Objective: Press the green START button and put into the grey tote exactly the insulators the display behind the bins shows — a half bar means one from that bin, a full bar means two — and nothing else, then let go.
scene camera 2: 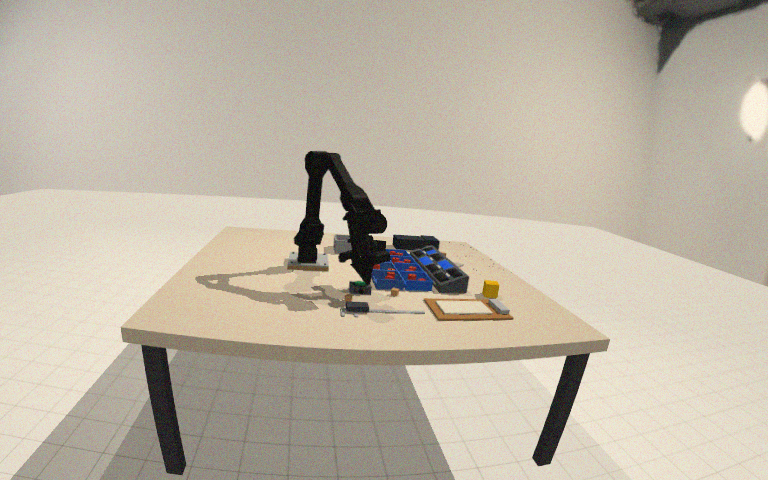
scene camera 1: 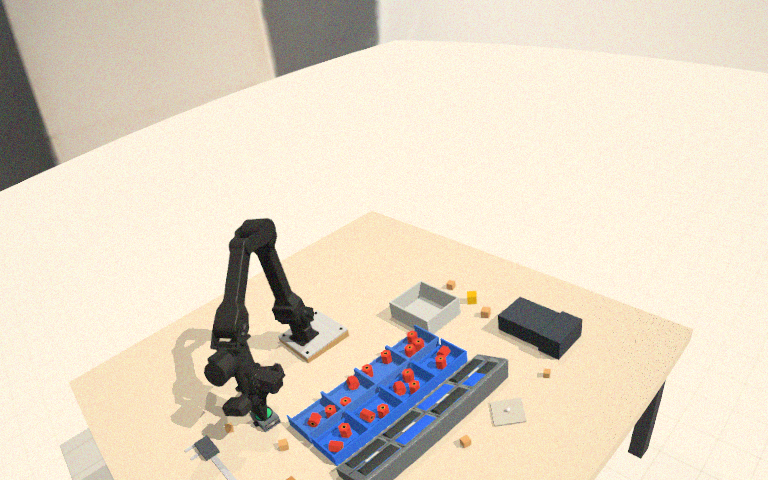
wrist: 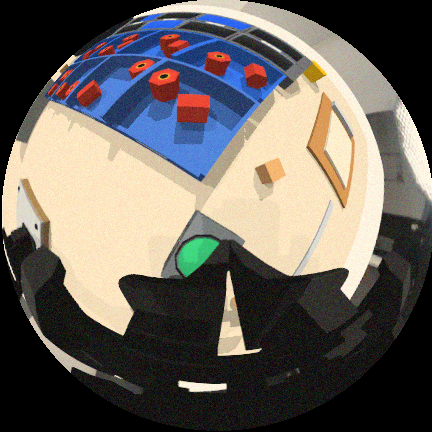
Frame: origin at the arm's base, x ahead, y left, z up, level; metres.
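Seen in the pictures: gripper, fingertip midpoint: (scene camera 2: 368, 284) (scene camera 1: 264, 419) (wrist: 226, 244); arm's base, link origin: (scene camera 2: 306, 260) (scene camera 1: 304, 336).
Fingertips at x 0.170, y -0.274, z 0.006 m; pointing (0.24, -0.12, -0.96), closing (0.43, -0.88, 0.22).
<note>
Pixels of each thing's top centre, then the offset from my fingertips to it.
- green START button, top centre: (wrist: 203, 262) (scene camera 1: 262, 412) (scene camera 2: 360, 282) 0.021 m back, 0.011 m left, 0.002 m up
- grey tote, top centre: (scene camera 1: 423, 299) (scene camera 2: 352, 238) 0.043 m ahead, 0.549 m left, 0.025 m up
- caliper-like tool, top centre: (scene camera 1: 214, 466) (scene camera 2: 384, 307) 0.011 m ahead, 0.168 m right, 0.009 m down
- clipboard, top centre: (wrist: 344, 140) (scene camera 2: 469, 304) 0.274 m ahead, 0.151 m right, 0.011 m down
- dark box, top centre: (scene camera 1: 539, 317) (scene camera 2: 416, 237) 0.361 m ahead, 0.637 m left, 0.027 m up
My gripper (scene camera 1: 264, 417) (scene camera 2: 368, 283) (wrist: 226, 244) is shut and empty, its tips down at the green START button (scene camera 1: 261, 412) (scene camera 2: 357, 282) (wrist: 196, 253), partly covering it; contact is hard to tell. Red insulators (scene camera 1: 344, 430) (wrist: 193, 108) lie in the blue bins (scene camera 1: 323, 451) (scene camera 2: 403, 286) (wrist: 205, 145). The display (scene camera 1: 424, 441) (scene camera 2: 461, 284) (wrist: 300, 67) behind them is lit, with two long blue bars in middle columns and a shorter one at the end nearer the tote. The other windows look dark. The grey tote (scene camera 1: 406, 318) (scene camera 2: 342, 244) looks empty in scene view 1.
Small orange cubes (scene camera 1: 283, 444) (wrist: 271, 171) lie about. A caliper-like tool (scene camera 1: 205, 448) (scene camera 2: 356, 306) lies near the button. A clipboard (scene camera 2: 433, 311) (wrist: 318, 127), yellow blocks (scene camera 1: 471, 297) (scene camera 2: 490, 289) and a dark box (scene camera 1: 535, 325) (scene camera 2: 415, 242) stand farther off.
</note>
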